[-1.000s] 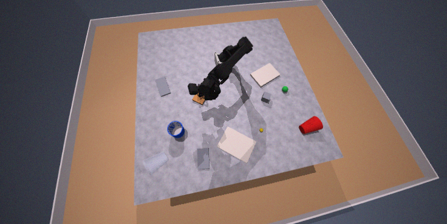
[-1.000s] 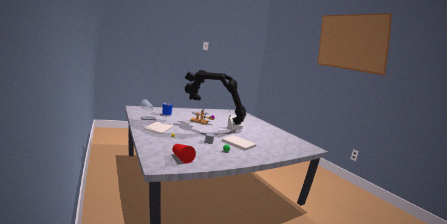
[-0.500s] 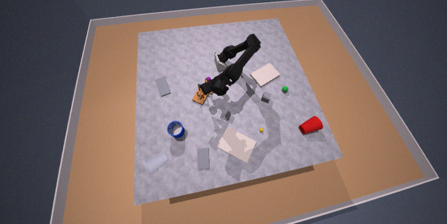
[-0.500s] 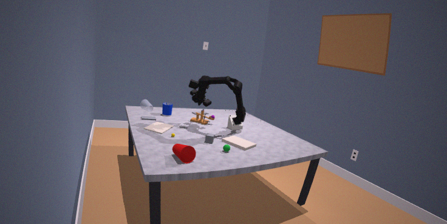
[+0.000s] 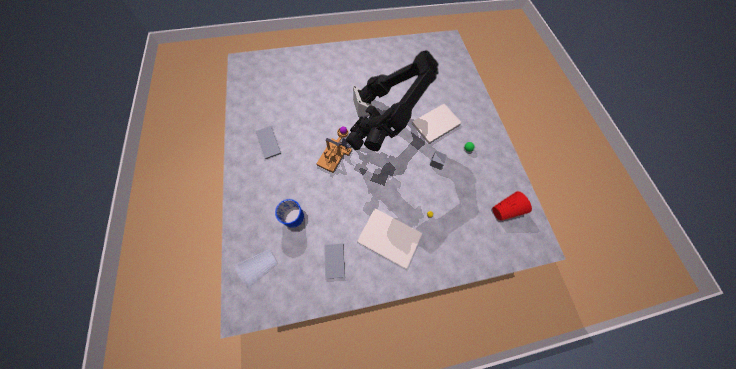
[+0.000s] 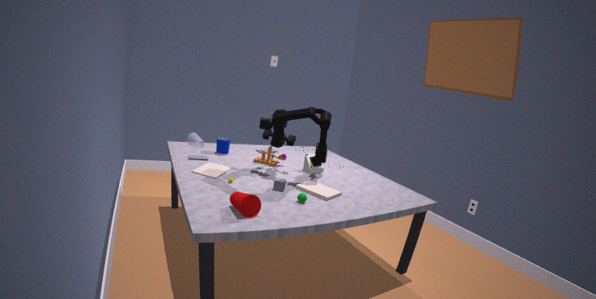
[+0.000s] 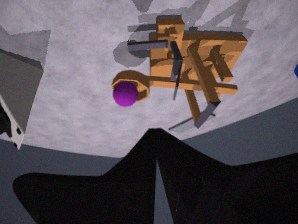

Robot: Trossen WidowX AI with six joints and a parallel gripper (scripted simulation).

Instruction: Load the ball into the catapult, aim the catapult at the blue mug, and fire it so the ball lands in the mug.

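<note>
My gripper tip is 5 cm past the purple ball, 2 cm to the left of it and 7 cm above it. The rest, counted from my gripper tip: blue mug: 23 cm ahead, 32 cm to the right, 10 cm below; grey cube: 20 cm ahead, 33 cm to the left, 11 cm below; wooden catapult: 5 cm to the right, 8 cm below.
</note>
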